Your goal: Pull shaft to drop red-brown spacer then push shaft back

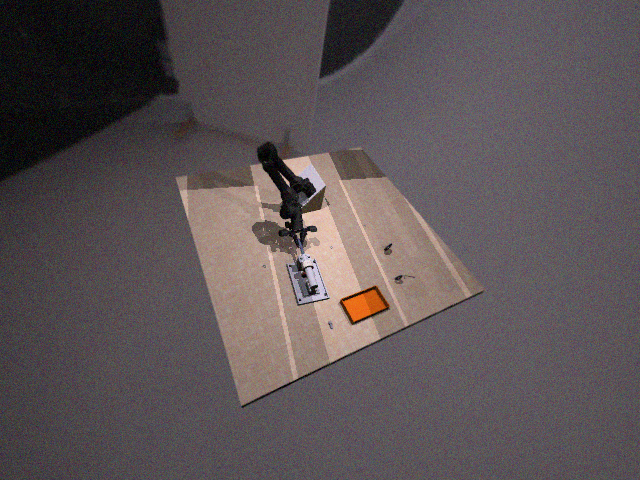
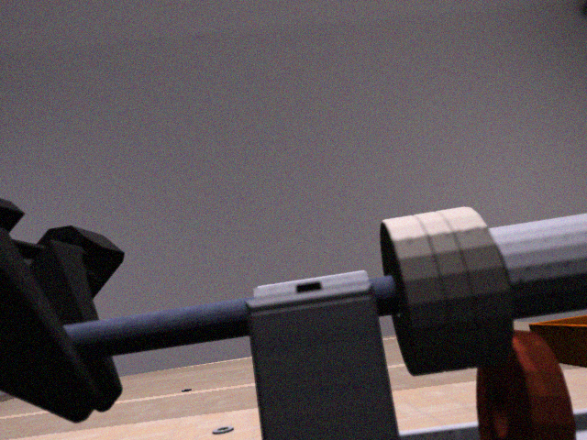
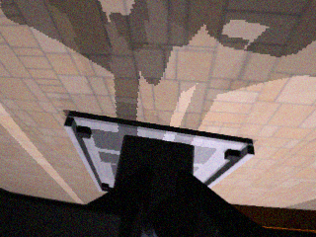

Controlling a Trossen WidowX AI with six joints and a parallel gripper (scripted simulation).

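My gripper tip is now 50 mm short of the blue-grey shaft, 20 mm below it and 10 mm to the left of it. From my gripper tip the other things lie so: orange tray 370 mm ahead, 190 mm to the left, 50 mm below; red-brown spacer 150 mm ahead, 20 mm below, 10 mm to the right.
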